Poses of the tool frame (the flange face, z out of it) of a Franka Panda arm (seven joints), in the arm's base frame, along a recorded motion.
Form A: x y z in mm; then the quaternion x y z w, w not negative.
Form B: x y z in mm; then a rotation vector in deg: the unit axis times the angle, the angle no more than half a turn. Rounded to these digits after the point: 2 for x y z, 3 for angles.
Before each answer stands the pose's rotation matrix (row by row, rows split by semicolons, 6 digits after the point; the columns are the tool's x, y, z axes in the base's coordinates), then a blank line. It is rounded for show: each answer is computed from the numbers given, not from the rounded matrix.
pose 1, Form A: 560.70 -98.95 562.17 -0.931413 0.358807 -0.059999 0.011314
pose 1, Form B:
0.735315 -0.667037 0.119887; -0.669752 -0.742259 -0.021980; 0.103649 -0.064132 -0.992544

560.70 -98.95 562.17 -166.457 64.124 -10.723
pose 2, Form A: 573.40 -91.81 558.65 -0.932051 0.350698 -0.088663 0.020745
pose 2, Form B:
0.738299 -0.650058 0.179827; -0.657416 -0.753161 -0.023517; 0.150726 -0.100859 -0.983417

573.40 -91.81 558.65 -165.589 62.305 -15.752
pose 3, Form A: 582.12 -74.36 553.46 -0.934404 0.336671 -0.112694 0.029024
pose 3, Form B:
0.747906 -0.622631 0.230146; -0.635715 -0.771621 -0.021641; 0.191060 -0.130122 -0.972915

582.12 -74.36 553.46 -165.154 59.506 -19.918
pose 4, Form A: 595.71 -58.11 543.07 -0.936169 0.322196 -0.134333 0.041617
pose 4, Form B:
0.756289 -0.592079 0.278334; -0.614441 -0.788916 -0.008642; 0.224699 -0.164484 -0.960445

595.71 -58.11 543.07 -164.187 56.507 -23.560
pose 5, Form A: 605.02 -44.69 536.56 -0.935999 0.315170 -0.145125 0.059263
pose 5, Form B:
0.759213 -0.572797 0.309030; -0.607199 -0.794311 0.019462; 0.234318 -0.202418 -0.950853

605.02 -44.69 536.56 -162.405 54.685 -25.181
